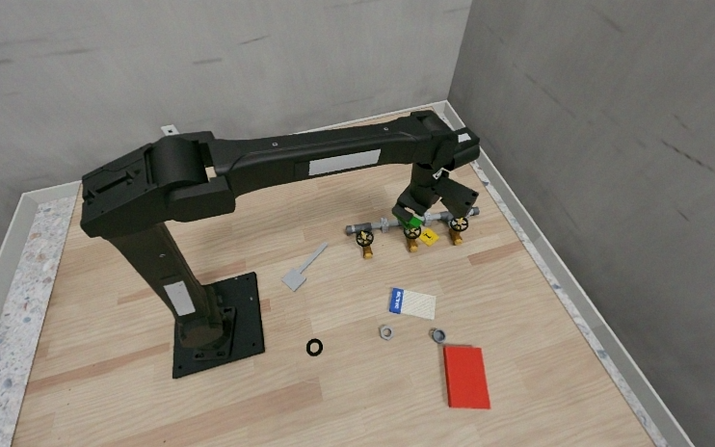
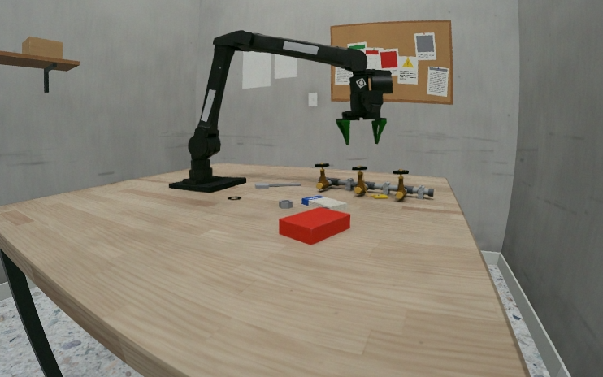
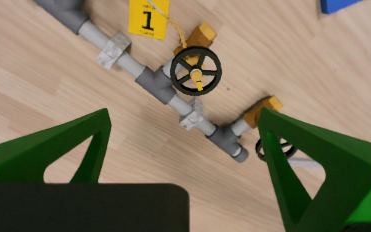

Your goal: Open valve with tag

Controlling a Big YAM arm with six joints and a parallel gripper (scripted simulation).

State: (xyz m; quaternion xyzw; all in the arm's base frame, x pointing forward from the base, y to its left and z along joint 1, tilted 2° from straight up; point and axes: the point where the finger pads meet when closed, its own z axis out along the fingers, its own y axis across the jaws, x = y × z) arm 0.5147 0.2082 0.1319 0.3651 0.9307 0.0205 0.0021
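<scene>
Right now the yellow tag is 160 mm below my hand, 60 mm ahead of it and 10 mm to the left of it. Round my hand: grey scraper (310 mm behind, 160 mm below, 50 mm to the right); white card (170 mm to the right, 150 mm below, 20 mm behind); red block (350 mm to the right, 150 mm below, 60 mm ahead).
</scene>
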